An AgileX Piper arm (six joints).
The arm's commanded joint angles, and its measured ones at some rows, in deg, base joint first. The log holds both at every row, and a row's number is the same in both.
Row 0, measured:
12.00, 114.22, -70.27, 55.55, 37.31, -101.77
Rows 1 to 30, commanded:
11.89, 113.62, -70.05, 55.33, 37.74, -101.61
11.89, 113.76, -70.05, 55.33, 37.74, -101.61
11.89, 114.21, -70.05, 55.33, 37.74, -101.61
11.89, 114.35, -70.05, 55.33, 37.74, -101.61
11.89, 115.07, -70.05, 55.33, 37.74, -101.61
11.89, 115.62, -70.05, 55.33, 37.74, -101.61
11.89, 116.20, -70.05, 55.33, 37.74, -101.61
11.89, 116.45, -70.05, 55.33, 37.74, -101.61
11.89, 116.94, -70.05, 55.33, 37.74, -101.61
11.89, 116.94, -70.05, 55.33, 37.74, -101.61
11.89, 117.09, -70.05, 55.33, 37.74, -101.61
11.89, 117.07, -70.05, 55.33, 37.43, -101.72
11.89, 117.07, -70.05, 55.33, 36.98, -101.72
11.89, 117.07, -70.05, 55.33, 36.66, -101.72
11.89, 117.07, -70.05, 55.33, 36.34, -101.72
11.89, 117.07, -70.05, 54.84, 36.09, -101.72
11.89, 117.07, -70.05, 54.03, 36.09, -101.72
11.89, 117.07, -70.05, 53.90, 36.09, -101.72
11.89, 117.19, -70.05, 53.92, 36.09, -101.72
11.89, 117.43, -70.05, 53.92, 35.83, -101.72
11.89, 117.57, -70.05, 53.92, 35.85, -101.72
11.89, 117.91, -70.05, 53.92, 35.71, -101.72
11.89, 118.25, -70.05, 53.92, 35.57, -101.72
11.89, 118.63, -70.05, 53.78, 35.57, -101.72
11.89, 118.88, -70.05, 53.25, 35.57, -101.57
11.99, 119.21, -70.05, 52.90, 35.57, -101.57
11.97, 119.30, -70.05, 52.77, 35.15, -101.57
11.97, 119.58, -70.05, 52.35, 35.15, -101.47
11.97, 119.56, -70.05, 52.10, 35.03, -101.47
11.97, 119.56, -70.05, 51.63, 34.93, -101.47
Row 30, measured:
12.00, 118.44, -70.27, 54.41, 36.05, -101.10
